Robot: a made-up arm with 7 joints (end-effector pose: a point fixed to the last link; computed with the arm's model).
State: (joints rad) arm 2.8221 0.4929 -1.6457 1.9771 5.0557 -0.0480 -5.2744
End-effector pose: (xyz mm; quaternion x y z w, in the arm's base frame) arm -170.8 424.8 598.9 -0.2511 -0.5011 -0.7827 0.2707
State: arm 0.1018 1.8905 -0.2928 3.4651 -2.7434 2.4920 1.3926
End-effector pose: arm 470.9 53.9 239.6 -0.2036 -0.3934 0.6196 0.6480
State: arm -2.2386 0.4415 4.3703 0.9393 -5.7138 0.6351 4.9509
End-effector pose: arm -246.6 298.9 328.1 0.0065 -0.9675 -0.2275 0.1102
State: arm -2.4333 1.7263 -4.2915 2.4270 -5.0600 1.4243 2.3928
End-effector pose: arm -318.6 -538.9 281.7 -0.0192 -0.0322 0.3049 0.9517
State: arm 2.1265 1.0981 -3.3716 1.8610 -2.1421 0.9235 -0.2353
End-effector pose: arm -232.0 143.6 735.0 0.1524 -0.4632 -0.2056 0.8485
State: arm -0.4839 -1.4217 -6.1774 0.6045 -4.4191 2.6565 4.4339
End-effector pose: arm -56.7 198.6 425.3 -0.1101 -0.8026 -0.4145 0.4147
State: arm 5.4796 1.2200 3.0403 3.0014 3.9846 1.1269 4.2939
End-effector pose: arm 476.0 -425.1 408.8 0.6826 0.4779 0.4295 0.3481
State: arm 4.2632 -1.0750 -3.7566 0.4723 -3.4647 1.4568 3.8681
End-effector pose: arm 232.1 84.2 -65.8 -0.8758 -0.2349 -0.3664 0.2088
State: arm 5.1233 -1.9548 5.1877 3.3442 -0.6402 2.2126 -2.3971
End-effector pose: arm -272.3 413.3 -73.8 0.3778 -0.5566 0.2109 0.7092
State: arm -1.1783 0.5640 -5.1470 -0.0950 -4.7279 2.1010 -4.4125
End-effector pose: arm 88.5 121.4 237.9 -0.1712 -0.2285 -0.9332 0.2184
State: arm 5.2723 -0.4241 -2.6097 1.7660 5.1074 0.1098 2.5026
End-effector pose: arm -467.4 252.5 456.0 -0.6799 -0.3920 0.2827 0.5515
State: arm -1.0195 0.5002 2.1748 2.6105 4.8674 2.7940 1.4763
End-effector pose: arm 263.7 -136.5 561.8 0.6938 -0.7149 0.0097 0.0862
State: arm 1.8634 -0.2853 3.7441 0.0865 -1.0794 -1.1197 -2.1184
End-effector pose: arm 229.3 -37.8 225.2 0.3060 0.7663 0.4303 0.3660
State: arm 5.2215 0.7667 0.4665 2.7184 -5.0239 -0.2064 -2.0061
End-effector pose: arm 225.0 -496.9 540.9 0.5129 -0.2085 0.6388 0.5342
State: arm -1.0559 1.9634 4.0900 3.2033 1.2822 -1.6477 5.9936
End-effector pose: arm 295.1 -318.2 62.5 0.2928 0.3354 0.7748 0.4487
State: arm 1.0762 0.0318 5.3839 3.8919 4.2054 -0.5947 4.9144
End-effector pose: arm -161.1 105.2 687.6 -0.1936 -0.2636 -0.1488 0.9332
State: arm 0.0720 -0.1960 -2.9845 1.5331 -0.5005 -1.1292 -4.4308
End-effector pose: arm -336.2 -133.8 576.0 -0.0730 -0.3888 0.7808 0.4836
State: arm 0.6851 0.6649 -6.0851 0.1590 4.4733 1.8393 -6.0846
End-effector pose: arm 178.1 29.4 48.2 0.0525 0.7016 -0.2243 0.6743
